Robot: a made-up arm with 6 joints. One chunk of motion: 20 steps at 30 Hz.
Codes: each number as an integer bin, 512 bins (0 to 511) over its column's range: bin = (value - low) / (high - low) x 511, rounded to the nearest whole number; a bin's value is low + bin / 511 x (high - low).
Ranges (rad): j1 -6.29..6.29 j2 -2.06..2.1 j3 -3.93..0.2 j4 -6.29..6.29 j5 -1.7..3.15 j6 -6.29..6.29
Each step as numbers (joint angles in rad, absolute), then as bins.
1 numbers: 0.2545 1.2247 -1.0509 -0.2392 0.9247 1.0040
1 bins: 266 403 356 246 277 296
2 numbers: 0.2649 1.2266 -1.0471 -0.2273 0.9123 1.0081
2 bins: 266 404 357 246 275 296
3 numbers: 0.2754 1.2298 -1.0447 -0.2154 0.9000 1.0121
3 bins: 267 404 357 247 274 297
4 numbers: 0.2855 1.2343 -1.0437 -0.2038 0.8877 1.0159
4 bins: 267 405 357 247 273 297
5 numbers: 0.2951 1.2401 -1.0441 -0.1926 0.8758 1.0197
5 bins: 267 405 357 248 271 297
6 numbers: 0.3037 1.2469 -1.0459 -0.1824 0.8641 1.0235
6 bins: 268 406 357 248 270 297
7 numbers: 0.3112 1.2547 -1.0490 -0.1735 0.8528 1.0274
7 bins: 268 407 356 248 269 297
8 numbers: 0.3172 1.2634 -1.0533 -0.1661 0.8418 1.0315
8 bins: 268 408 356 249 268 297
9 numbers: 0.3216 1.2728 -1.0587 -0.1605 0.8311 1.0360
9 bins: 269 409 355 249 267 298
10 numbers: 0.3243 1.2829 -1.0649 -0.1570 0.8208 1.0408
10 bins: 269 411 354 249 266 298
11 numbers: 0.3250 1.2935 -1.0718 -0.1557 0.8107 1.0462
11 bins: 269 412 354 249 265 298
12 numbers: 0.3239 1.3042 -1.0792 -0.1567 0.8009 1.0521
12 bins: 269 413 353 249 263 298
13 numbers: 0.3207 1.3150 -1.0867 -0.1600 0.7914 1.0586
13 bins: 269 415 352 249 262 299
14 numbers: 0.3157 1.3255 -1.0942 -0.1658 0.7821 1.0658
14 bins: 268 416 351 249 262 299
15 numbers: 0.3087 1.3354 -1.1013 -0.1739 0.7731 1.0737
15 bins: 268 417 350 248 261 299
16 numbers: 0.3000 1.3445 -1.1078 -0.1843 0.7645 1.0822
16 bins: 268 418 349 248 260 299
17 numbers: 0.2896 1.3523 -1.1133 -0.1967 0.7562 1.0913
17 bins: 267 419 349 248 259 300
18 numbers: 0.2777 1.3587 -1.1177 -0.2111 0.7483 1.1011
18 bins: 267 420 348 247 258 300
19 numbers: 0.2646 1.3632 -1.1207 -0.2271 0.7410 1.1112
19 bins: 266 420 348 246 257 301
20 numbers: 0.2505 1.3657 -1.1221 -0.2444 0.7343 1.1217
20 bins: 266 421 347 246 256 301
